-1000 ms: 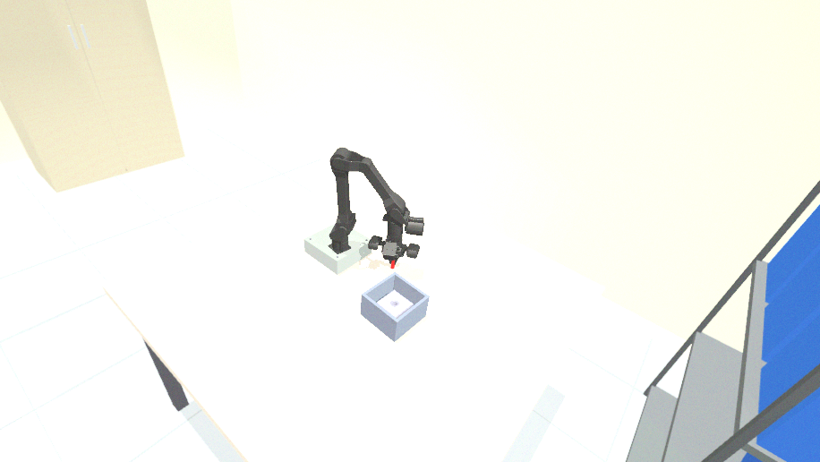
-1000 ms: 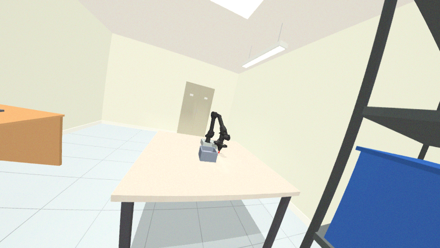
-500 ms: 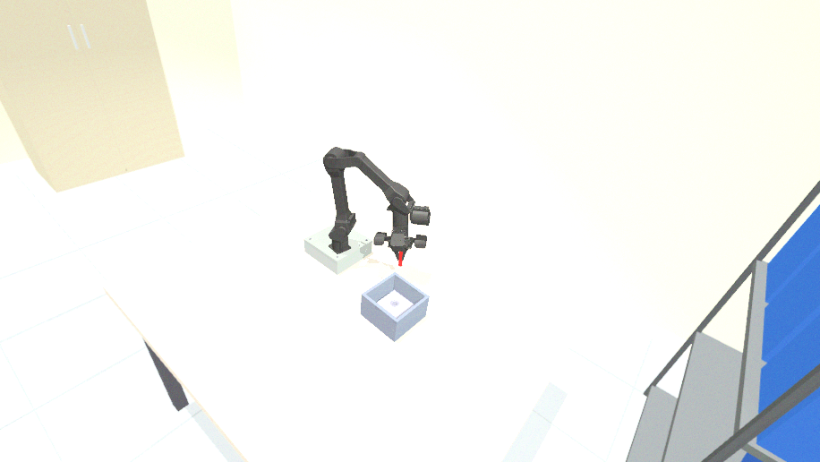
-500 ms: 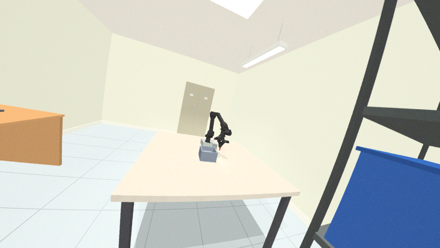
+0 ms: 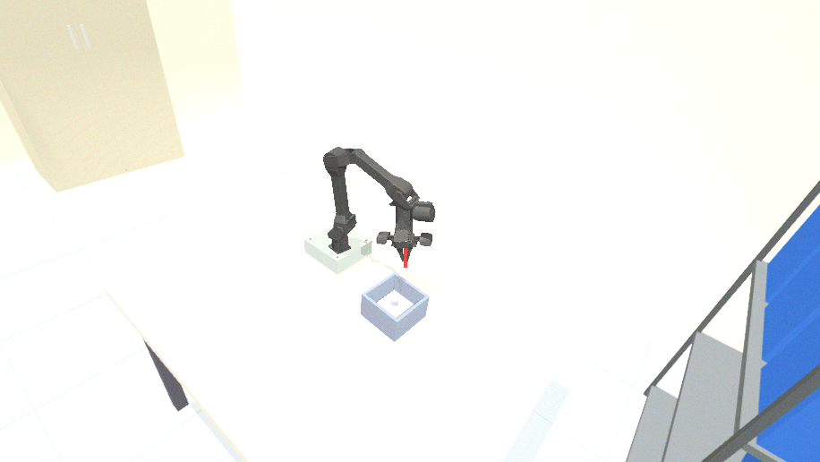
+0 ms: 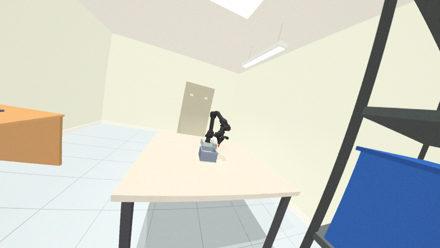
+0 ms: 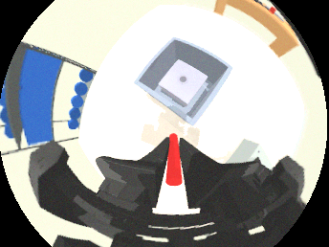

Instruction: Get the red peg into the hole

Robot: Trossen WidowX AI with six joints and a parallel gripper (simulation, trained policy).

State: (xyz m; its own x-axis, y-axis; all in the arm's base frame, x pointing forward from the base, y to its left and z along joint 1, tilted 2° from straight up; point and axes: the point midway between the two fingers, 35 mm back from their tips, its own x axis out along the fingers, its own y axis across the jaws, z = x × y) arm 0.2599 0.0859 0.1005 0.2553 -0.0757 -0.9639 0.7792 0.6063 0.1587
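My gripper tip is 110 mm above the grey box, 100 mm to the left of it and 70 mm short of it. From my gripper tip the other things lie so: red peg 10 mm to the left, 10 mm behind, 10 mm above.
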